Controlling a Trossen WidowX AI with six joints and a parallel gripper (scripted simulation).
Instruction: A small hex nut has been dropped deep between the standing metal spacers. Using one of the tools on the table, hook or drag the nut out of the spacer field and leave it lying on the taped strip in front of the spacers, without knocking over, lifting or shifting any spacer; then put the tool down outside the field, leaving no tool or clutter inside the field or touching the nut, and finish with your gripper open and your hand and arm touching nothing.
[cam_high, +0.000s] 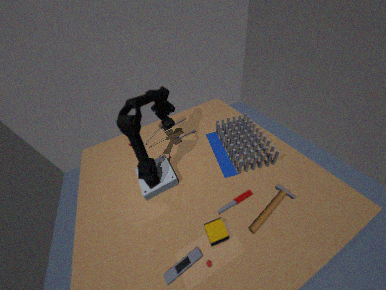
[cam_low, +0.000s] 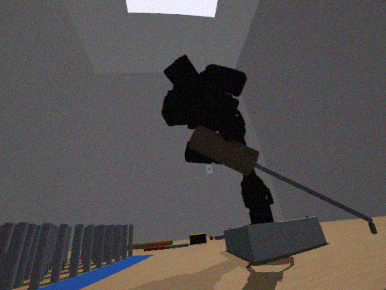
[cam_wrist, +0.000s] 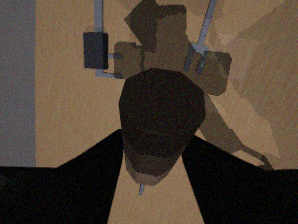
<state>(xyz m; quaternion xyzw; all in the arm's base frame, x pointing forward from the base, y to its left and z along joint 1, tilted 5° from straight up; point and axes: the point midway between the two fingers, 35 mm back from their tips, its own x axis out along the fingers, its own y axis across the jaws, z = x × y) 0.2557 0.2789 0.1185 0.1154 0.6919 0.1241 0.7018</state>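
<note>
The blue taped strip lies 200 mm ahead of my gripper tip, 320 mm to the right of it and 170 mm below it. From my gripper tip the other things lie so: yellow block 130 mm behind, 670 mm to the right, 150 mm below; then red-and-grey screwdriver 30 mm ahead, 620 mm to the right, 170 mm below; then hook tool 80 mm behind, 20 mm to the left, 60 mm below.
</note>
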